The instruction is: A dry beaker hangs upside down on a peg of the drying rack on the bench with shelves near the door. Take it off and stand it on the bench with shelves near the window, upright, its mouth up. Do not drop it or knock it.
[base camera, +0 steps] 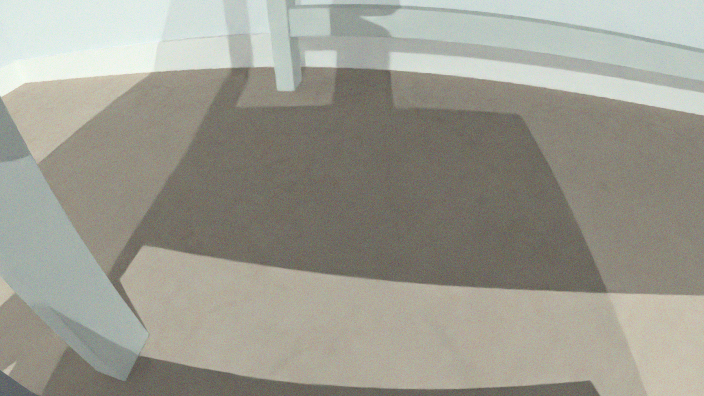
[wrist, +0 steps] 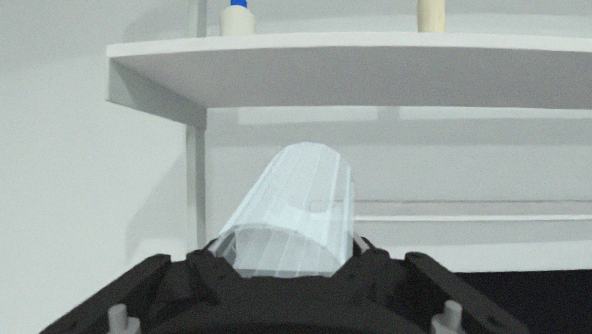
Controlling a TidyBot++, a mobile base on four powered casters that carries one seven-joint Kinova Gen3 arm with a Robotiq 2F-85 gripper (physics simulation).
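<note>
The clear beaker [wrist: 312, 190] is between the fingers of my gripper [wrist: 289, 244] in the wrist view. My gripper is shut on it, one black finger on each side. The beaker's long axis runs up the view, leaning a little. Which end is the mouth I cannot tell. The beaker stands out in front of a pale wall, below a white shelf [wrist: 350, 80]. A black surface [wrist: 540, 300] shows at the lower right; how far the beaker is above it I cannot tell. The drying rack does not show in either view. The gripper does not show in the base view.
A white bottle with a blue cap [wrist: 238, 21] and a cream cylinder [wrist: 431, 16] stand on the shelf. A shelf post [wrist: 196, 185] is at the left. In the base view, a grey leg [base camera: 65, 260] is near at left, another leg [base camera: 285, 55] and a rail [base camera: 475, 35] by the wall.
</note>
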